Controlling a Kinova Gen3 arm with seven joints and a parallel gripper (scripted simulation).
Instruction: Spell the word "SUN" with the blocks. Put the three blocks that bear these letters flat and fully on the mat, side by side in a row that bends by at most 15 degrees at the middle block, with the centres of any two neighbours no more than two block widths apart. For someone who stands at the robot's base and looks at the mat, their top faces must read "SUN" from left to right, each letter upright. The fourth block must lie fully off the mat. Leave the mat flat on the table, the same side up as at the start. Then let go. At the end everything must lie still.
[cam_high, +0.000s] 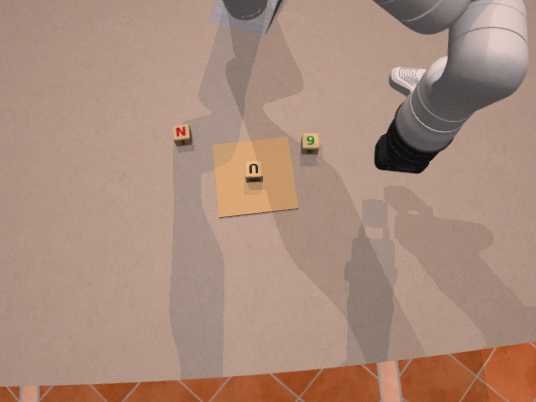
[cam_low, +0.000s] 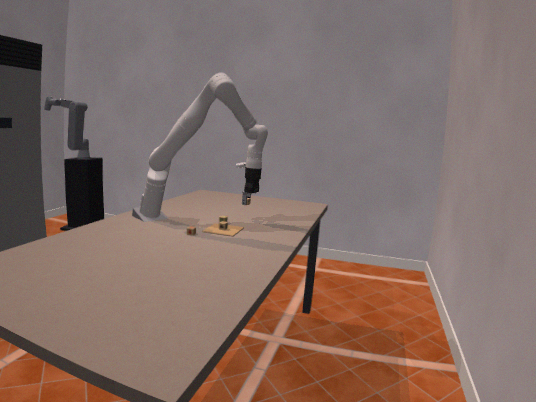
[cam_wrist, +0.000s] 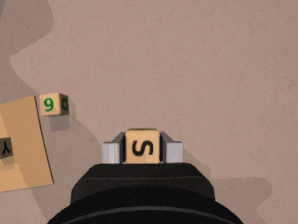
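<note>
Now: the U block 70 mm behind my hand, 210 mm to the right of it and 70 mm below it. The rest, counted from my hand: mat 70 mm behind, 210 mm to the right, 90 mm below; then S block right at my hand; then green 9 block 90 mm behind, 100 mm to the right, 80 mm below.
</note>
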